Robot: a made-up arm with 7 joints.
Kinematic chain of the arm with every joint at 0, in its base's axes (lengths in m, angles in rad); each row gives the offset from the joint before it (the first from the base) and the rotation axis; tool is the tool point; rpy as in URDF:
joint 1: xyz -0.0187 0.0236 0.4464 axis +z
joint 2: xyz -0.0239 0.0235 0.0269 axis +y
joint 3: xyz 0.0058 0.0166 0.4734 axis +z
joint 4: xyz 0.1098 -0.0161 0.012 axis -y
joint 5: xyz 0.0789 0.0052 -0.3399 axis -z
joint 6: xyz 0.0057 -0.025 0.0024 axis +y
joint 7: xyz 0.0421 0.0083 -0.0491 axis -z
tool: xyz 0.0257 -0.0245 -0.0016 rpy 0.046 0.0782 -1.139
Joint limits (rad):
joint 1: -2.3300..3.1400
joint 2: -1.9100..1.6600
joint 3: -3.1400..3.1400
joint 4: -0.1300..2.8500
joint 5: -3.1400..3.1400
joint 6: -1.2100..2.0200
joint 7: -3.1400..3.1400
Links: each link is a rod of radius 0.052 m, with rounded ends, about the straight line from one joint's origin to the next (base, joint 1, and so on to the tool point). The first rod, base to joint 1, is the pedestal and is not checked.
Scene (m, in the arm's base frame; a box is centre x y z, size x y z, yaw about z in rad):
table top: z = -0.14
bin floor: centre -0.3 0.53 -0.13 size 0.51 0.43 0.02 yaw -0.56
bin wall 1: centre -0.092 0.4 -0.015 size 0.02 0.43 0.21 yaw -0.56
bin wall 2: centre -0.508 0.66 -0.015 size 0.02 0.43 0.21 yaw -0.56
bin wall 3: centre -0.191 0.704 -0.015 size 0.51 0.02 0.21 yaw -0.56
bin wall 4: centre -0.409 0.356 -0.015 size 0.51 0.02 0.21 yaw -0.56
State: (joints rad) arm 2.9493 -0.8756 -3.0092 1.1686 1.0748 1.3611 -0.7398
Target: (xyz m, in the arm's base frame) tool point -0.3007 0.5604 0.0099
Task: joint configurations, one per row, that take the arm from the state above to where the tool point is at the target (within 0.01 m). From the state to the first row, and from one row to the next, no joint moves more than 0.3 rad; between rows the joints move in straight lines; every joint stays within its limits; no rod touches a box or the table.
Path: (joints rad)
1: 2.9052 -0.5939 -2.7528 1.2274 1.0918 1.3605 -0.7522
2: 2.8612 -0.3121 -2.4964 1.2862 1.1088 1.3599 -0.7645
3: 2.8171 -0.0304 -2.2401 1.3450 1.1258 1.3593 -0.7769
4: 2.7731 0.2513 -1.9837 1.4038 1.1428 1.3587 -0.7892
5: 2.7290 0.5331 -1.7273 1.4626 1.1598 1.3581 -0.8016
6: 2.6850 0.8148 -1.4709 1.5213 1.1769 1.3575 -0.8139
7: 2.6409 1.0965 -1.2145 1.5801 1.1939 1.3569 -0.8263
8: 2.5969 1.3783 -0.9581 1.6389 1.2109 1.3563 -0.8387
9: 2.5528 1.6600 -0.7018 1.6977 1.2279 1.3557 -0.8510

